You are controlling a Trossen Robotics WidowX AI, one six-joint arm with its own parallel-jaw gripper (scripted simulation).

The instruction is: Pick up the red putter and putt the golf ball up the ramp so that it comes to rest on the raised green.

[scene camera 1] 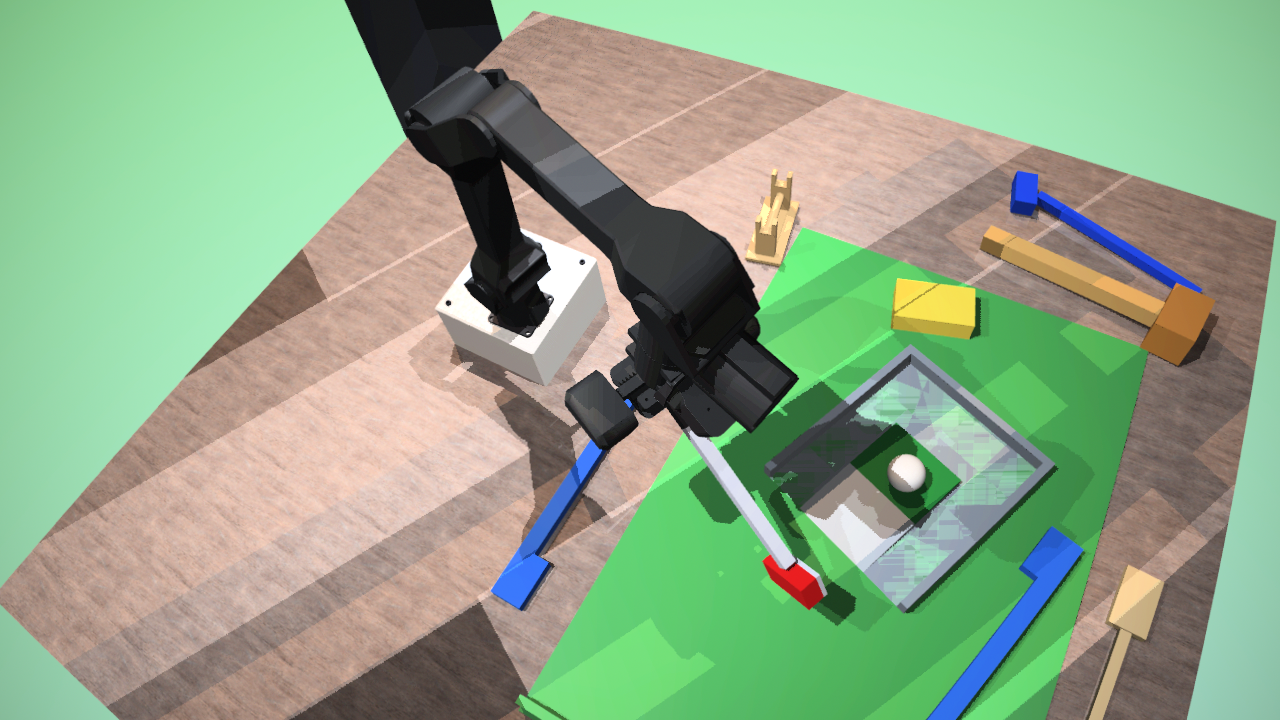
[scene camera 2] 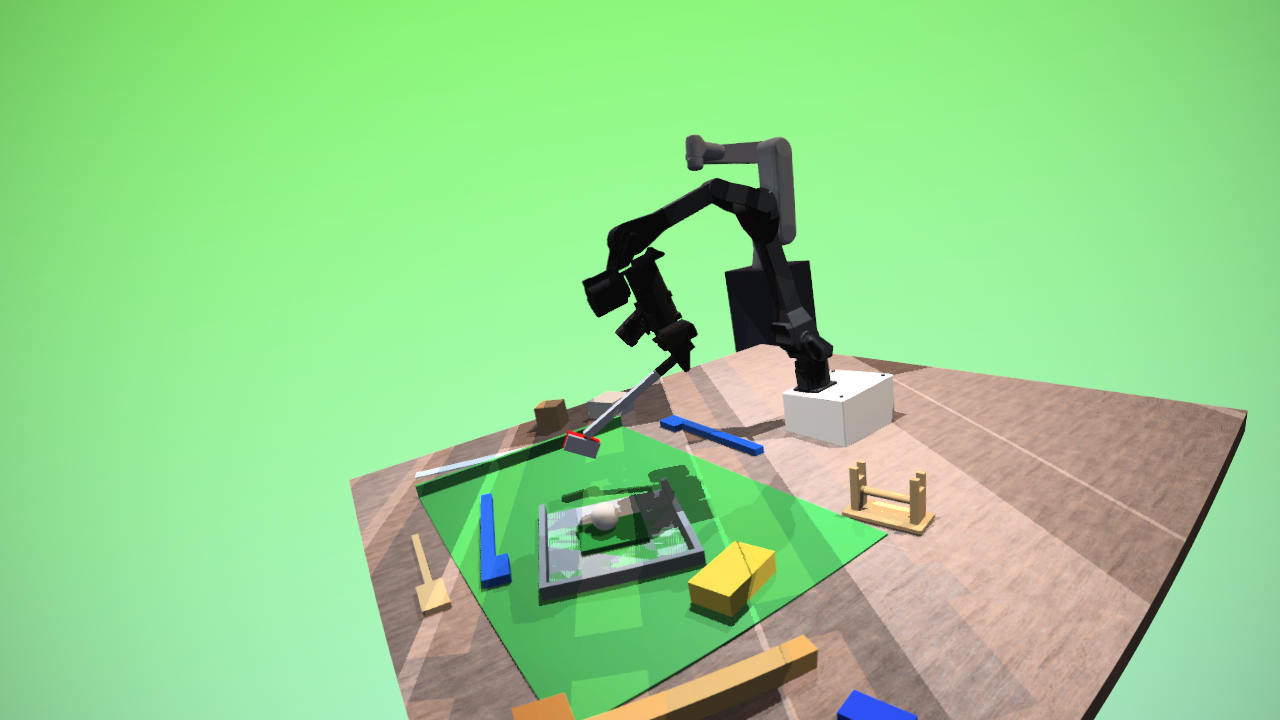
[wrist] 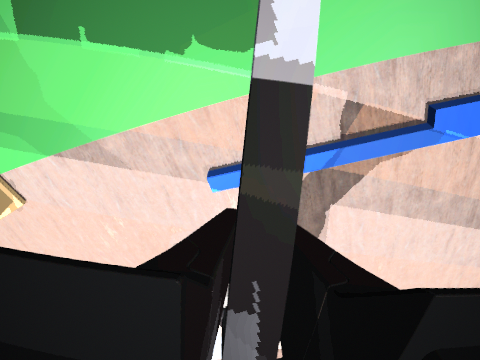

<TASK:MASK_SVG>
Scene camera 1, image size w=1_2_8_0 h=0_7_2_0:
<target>gripper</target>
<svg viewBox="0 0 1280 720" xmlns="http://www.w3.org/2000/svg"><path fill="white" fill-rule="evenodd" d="M565 393L566 408L599 450L608 451L638 427L639 422L633 411L625 403L627 399L645 418L654 417L670 405L698 437L720 437L736 422L735 419L692 382L692 378L678 366L664 365L648 356L639 341L640 321L628 329L627 334L634 341L625 348L625 352L629 356L610 370L612 382L618 387L617 389L613 388L602 373L595 370L566 390ZM754 316L747 323L745 330L757 340L761 334L761 326L756 316Z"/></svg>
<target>blue mallet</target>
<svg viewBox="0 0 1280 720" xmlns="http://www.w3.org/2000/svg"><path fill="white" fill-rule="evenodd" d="M1012 183L1010 213L1032 216L1032 212L1037 205L1107 247L1142 271L1162 281L1168 287L1173 289L1177 282L1198 293L1202 291L1202 288L1197 287L1159 261L1147 256L1098 224L1059 202L1059 200L1043 191L1037 193L1038 174L1017 171Z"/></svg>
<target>orange mallet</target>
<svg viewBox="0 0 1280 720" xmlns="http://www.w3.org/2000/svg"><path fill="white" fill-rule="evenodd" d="M979 248L1151 327L1146 333L1140 348L1177 366L1194 345L1216 301L1176 282L1169 296L1163 302L994 226L991 226L985 233Z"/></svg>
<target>yellow block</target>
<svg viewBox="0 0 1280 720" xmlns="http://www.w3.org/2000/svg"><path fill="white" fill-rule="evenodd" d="M897 278L894 287L891 328L965 339L971 337L975 328L975 289Z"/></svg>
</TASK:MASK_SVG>
